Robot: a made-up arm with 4 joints.
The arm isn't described. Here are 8 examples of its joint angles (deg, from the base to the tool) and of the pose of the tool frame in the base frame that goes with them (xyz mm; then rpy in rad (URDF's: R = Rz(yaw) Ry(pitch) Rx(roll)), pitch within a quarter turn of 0, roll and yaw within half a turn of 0).
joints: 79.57 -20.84 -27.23 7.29
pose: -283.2 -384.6 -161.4 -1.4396 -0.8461 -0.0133
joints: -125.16 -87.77 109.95 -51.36
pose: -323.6 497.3 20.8 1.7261 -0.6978 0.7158
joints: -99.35 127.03 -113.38 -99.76
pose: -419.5 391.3 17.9 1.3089 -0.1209 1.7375
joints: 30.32 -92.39 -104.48 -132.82
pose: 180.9 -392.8 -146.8 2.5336 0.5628 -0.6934
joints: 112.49 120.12 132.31 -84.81
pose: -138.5 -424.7 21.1 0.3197 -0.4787 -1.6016
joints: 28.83 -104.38 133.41 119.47
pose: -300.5 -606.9 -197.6 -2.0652 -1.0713 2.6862
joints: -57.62 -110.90 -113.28 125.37
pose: 167.5 271.6 -506.1 -2.4875 -0.0961 -1.1406
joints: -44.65 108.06 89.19 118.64
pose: 110.2 474.8 -210.5 -1.8021 -0.8100 -0.8448
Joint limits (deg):
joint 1: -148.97..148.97
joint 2: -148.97..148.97
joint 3: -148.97..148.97
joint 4: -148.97..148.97
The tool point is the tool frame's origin. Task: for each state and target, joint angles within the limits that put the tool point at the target. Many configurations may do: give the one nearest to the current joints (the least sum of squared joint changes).
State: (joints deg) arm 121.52 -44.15 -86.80 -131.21
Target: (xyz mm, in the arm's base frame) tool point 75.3 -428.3 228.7
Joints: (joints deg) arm 119.10 -35.10 -81.18 -142.79
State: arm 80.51 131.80 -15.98 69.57
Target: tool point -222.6 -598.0 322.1
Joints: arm 69.95 97.48 -24.09 41.94
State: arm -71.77 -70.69 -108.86 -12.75
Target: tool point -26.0 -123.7 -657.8
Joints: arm -43.00 -118.81 -148.97 34.26
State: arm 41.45 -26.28 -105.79 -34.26
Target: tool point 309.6 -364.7 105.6
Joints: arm 76.06 -61.91 -113.99 -66.48
